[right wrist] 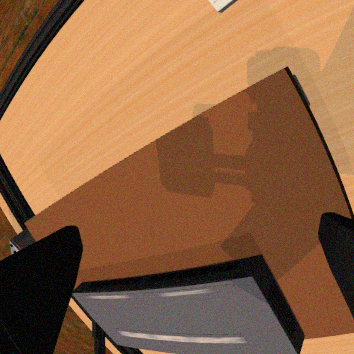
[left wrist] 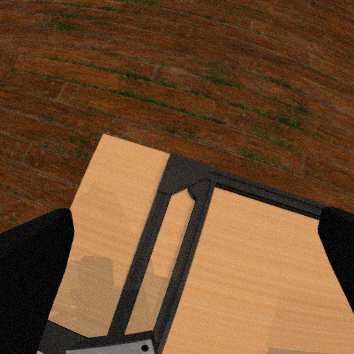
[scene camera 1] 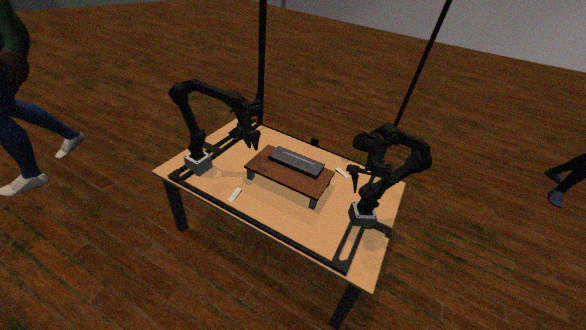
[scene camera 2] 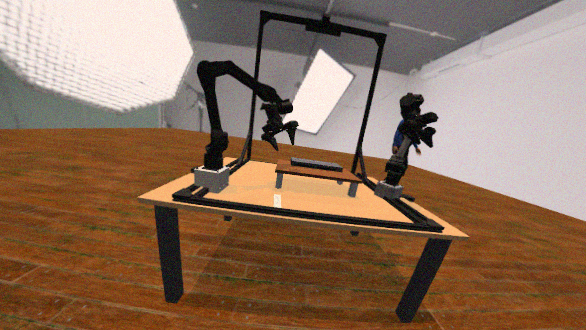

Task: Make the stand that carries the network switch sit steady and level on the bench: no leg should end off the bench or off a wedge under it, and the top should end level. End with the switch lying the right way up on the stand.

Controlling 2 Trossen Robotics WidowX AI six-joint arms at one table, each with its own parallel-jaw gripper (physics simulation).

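Pixels of known places: left gripper, fingertip midpoint: [left wrist: 201, 222] [scene camera 1: 366, 195] [scene camera 2: 425, 145]; right gripper, fingertip midpoint: [right wrist: 202, 233] [scene camera 1: 253, 149] [scene camera 2: 285, 148]; left arm's base, link origin: [scene camera 1: 364, 209] [scene camera 2: 390, 183]; right arm's base, link origin: [scene camera 1: 197, 155] [scene camera 2: 213, 167].
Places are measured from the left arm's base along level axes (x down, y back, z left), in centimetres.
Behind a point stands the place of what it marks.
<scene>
The stand's brown top [scene camera 1: 279, 174] {x -1.8, y -40.6, z -19.3 cm} [scene camera 2: 316, 173] {x -1.8, y -40.5, z -16.9 cm} [right wrist: 125, 200] {x -1.8, y -42.3, z -18.7 cm} rests on short grey legs on the bench; any slight tilt, and whether each leg touches down, is too small to tell. The grey switch [scene camera 1: 296, 161] {x -4.6, y -31.8, z -27.3 cm} [scene camera 2: 316, 164] {x -4.4, y -34.9, z -24.2 cm} [right wrist: 190, 310] {x -4.5, y -38.3, z -29.6 cm} lies flat on the stand's far part. One pale wedge [scene camera 1: 235, 194] {x 7.5, y -62.2, z -12.6 cm} [scene camera 2: 277, 201] {x 7.6, y -62.8, z -11.9 cm} lies in front of the stand; another wedge [scene camera 1: 342, 172] {x 7.5, y -2.5, z -34.5 cm} lies off its far right corner. My right gripper [scene camera 1: 252, 147] {x -11.8, y -54.6, z -25.9 cm} [scene camera 2: 285, 146] {x -11.8, y -54.6, z -25.9 cm} [right wrist: 202, 233] {x -11.8, y -54.6, z -25.9 cm} is open and empty, in the air near the stand's left end. My left gripper [scene camera 1: 367, 185] {x -22.9, y -9.1, z 12.9 cm} [scene camera 2: 434, 131] [left wrist: 201, 222] {x -22.9, y -9.1, z 12.9 cm} is open and empty, right of the stand.
A black rail [scene camera 1: 270, 231] {x 6.2, y -43.8, z 9.7 cm} [scene camera 2: 300, 213] {x 6.4, y -60.1, z 0.2 cm} runs along the bench's near edge. A black frame post [scene camera 1: 261, 55] {x -40.1, y -54.6, z -80.6 cm} [scene camera 2: 254, 95] {x -41.0, y -54.8, z -81.1 cm} rises behind the bench on the left, and another post [scene camera 1: 422, 65] {x -56.5, y 18.9, z -36.5 cm} [scene camera 2: 371, 100] {x -50.7, y 18.9, z -36.5 cm} on the right. People are on the floor beyond the bench in scene camera 1.
</scene>
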